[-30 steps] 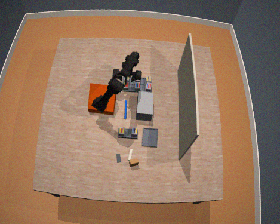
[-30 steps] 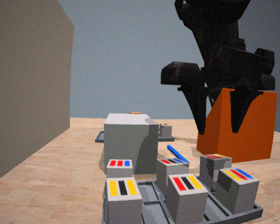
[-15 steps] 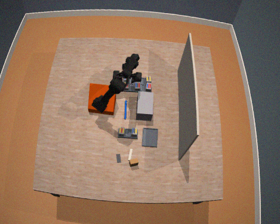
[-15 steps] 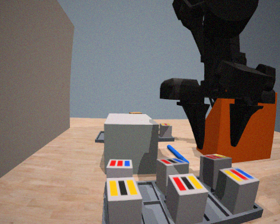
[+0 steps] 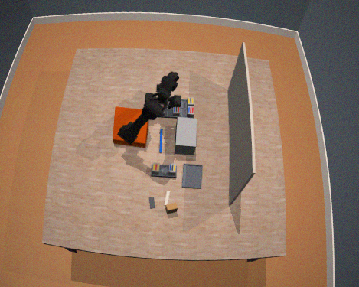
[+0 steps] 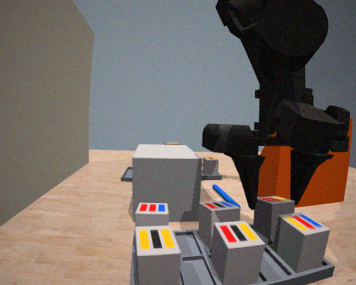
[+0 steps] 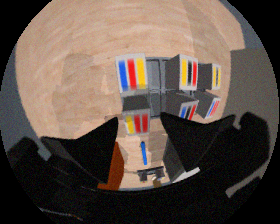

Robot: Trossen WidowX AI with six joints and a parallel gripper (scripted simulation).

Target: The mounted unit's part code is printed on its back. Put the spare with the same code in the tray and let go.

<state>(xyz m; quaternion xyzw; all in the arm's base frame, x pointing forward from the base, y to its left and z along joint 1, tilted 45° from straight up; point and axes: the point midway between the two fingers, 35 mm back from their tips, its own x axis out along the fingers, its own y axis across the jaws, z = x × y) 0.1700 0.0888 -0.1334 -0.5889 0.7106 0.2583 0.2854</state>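
The grey tray lies 140 mm ahead of my gripper tip, 370 mm to the right of it and 50 mm below it. Round my gripper tip: grey box: 110 mm ahead, 160 mm to the right; then rack: 340 mm to the right, 40 mm below; then blue pen: 10 mm behind, 170 mm to the right, 40 mm below.
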